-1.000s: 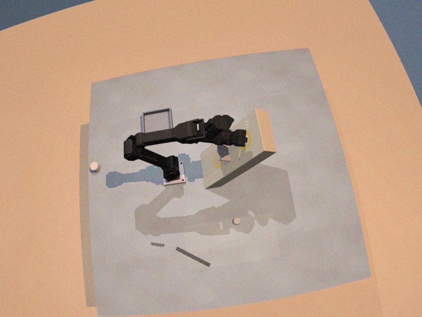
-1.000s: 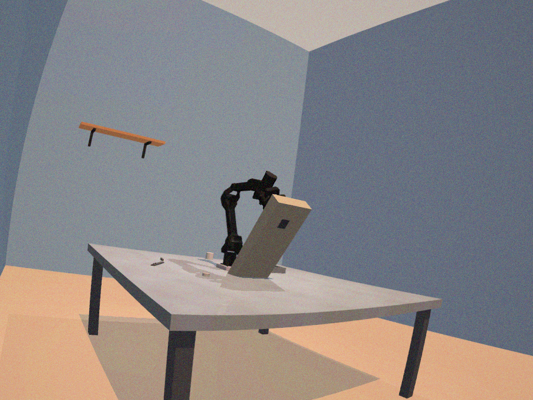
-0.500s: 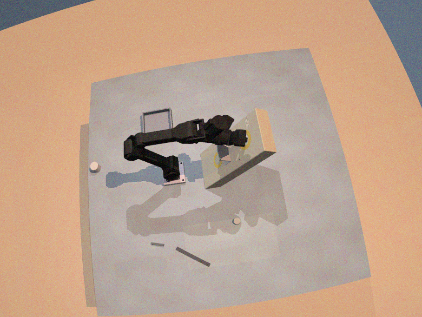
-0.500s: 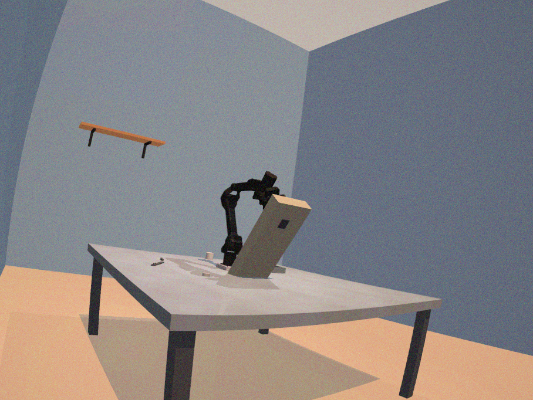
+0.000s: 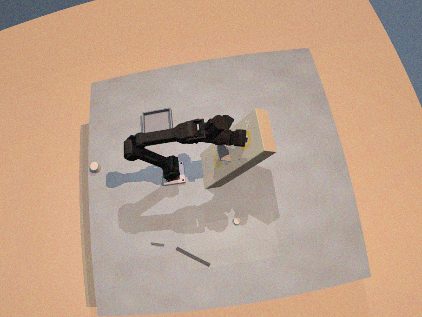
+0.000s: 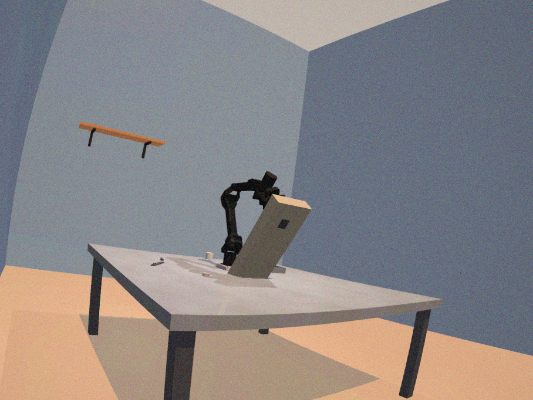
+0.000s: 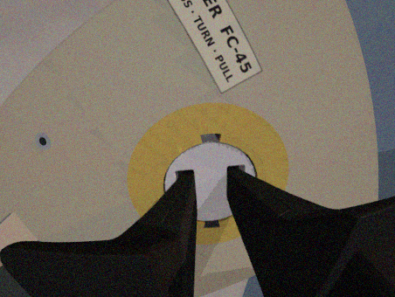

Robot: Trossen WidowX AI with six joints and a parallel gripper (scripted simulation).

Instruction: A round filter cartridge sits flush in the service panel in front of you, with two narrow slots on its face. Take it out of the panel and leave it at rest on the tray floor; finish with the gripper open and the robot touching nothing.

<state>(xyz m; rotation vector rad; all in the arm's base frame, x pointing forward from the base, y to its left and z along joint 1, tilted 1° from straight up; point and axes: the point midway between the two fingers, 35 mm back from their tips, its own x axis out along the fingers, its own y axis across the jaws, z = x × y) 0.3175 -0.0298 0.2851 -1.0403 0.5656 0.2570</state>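
Now: the round filter cartridge 10 mm below my gripper tip and 10 mm ahead of it. Round my gripper tip: grey tray (380 mm behind, 310 mm to the left, 270 mm below).
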